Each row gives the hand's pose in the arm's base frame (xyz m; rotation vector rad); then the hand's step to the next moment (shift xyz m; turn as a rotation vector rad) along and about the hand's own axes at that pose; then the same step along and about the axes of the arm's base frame.
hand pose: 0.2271 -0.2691 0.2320 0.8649 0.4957 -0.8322
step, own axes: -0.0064 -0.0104 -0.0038 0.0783 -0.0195 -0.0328
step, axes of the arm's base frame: -0.0124 0.0020 -0.0026 0.0290 -0.0142 -0.0809
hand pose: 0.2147 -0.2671 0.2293 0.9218 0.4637 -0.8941
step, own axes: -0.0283 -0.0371 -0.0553 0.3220 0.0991 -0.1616
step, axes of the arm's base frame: -0.0455 0.0483 -0.0287 0.2673 0.0171 -0.2606
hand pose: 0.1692 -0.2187 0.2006 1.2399 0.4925 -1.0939
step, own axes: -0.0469 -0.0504 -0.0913 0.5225 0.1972 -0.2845
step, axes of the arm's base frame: -0.0420 0.1052 -0.0157 0.4706 0.0460 -0.4114
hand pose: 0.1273 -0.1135 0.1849 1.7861 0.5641 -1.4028
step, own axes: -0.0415 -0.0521 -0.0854 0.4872 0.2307 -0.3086
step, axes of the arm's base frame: 0.0007 0.1038 0.0310 0.4996 0.0493 -0.3657
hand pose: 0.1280 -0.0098 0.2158 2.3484 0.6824 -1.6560
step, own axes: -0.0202 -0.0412 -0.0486 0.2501 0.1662 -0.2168
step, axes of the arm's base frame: 0.0161 0.0506 0.0406 0.3280 0.0071 -0.1719
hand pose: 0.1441 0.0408 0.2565 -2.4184 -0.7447 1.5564
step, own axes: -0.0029 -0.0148 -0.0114 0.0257 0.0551 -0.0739
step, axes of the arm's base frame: 0.0045 0.0127 0.0133 0.0916 -0.0257 -0.0101
